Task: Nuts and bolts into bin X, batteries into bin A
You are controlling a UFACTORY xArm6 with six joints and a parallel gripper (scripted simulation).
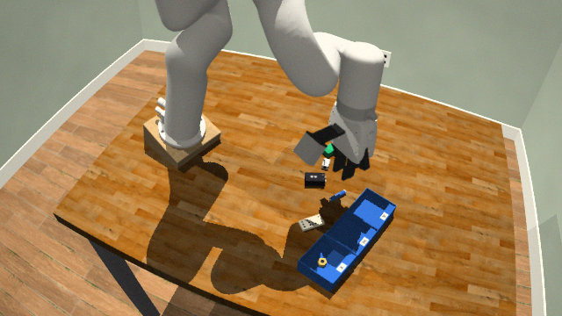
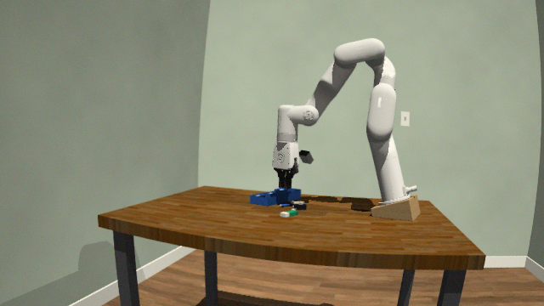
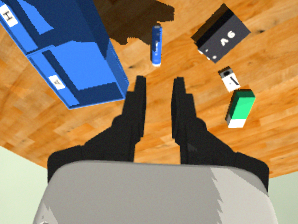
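My gripper is now 10 mm to the left of the blue battery and 90 mm above it. Round my hand: black block battery: 60 mm behind, 20 mm to the left, 80 mm below; white domino: 20 mm behind, 100 mm to the right, 90 mm below; grey piece: 60 mm behind, 70 mm to the left, 80 mm below.
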